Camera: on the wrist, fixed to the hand. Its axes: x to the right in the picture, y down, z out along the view.
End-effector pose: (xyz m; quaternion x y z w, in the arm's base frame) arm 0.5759 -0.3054 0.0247 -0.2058 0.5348 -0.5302 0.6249
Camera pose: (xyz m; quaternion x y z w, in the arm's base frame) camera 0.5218 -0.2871 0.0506 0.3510 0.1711 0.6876 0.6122
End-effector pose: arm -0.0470 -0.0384 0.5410 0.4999 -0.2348 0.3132 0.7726
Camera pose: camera -0.0311 -0.0142 0.4854 0.2431 0.6686 -0.6522 0.2620
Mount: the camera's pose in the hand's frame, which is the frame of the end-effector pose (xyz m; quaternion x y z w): -0.0205 -0.0388 -0.0447 -0.1131 -0.1759 0.9772 0.0373
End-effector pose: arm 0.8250 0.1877 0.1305 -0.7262 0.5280 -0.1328 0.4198
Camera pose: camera 0.8136 0.1882 0.1921 0.4180 0.6705 0.5927 0.1562
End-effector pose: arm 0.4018 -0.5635 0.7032 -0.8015 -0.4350 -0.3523 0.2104
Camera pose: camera 0.3443 -0.5829 0.7187 -0.5407 0.7698 0.2842 0.1849
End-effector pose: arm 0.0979 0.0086 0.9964 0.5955 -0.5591 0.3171 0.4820
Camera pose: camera 0.1392 0.0540 0.9840 0.5228 0.7234 -0.3148 0.3229
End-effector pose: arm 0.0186 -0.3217 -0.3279 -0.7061 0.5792 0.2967 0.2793
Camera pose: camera 0.0579 -0.3346 -0.2809 -0.5602 -0.6289 -0.4737 0.2575
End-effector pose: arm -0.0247 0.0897 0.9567 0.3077 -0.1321 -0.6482 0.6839
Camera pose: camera -0.0326 0.1219 0.9035 -0.3090 -0.3526 0.5750 0.6705
